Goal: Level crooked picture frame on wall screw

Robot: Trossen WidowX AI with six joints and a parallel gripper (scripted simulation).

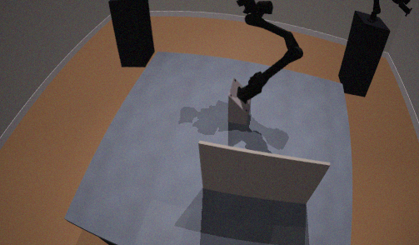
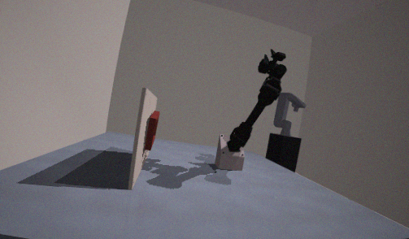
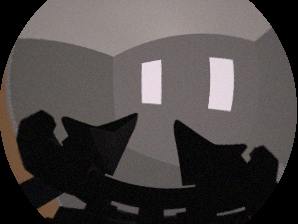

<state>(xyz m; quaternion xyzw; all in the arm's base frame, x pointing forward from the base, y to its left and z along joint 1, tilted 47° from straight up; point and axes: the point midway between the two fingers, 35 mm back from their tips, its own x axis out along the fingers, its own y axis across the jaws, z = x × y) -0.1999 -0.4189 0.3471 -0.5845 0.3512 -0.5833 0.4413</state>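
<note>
Right now the picture frame is 60 cm ahead of my gripper tip, 54 cm below it and 17 cm to the left of it. The rest, counted from my gripper tip: wall panel (61 cm ahead, 55 cm below, 17 cm to the left).
</note>
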